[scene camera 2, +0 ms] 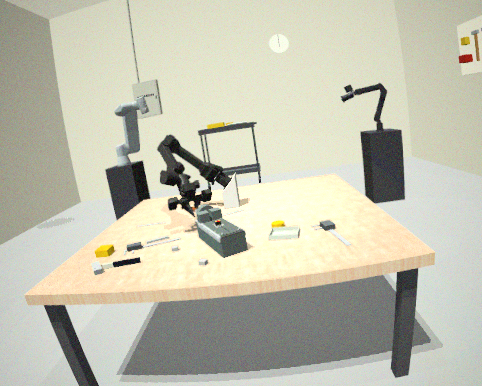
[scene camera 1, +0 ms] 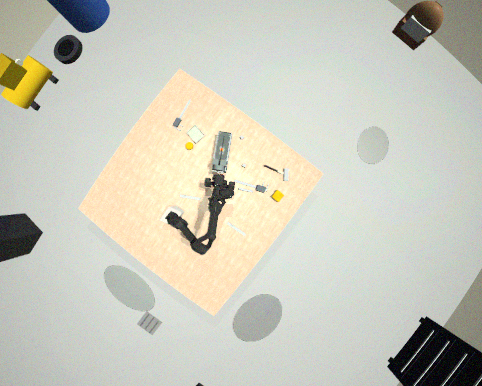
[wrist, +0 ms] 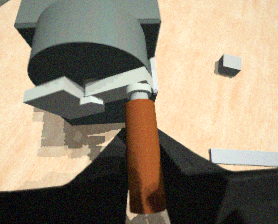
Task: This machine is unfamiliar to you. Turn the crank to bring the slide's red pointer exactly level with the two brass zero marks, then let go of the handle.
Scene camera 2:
my gripper: 196, 216
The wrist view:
my gripper: 138, 133
brown crank handle: 146, 189
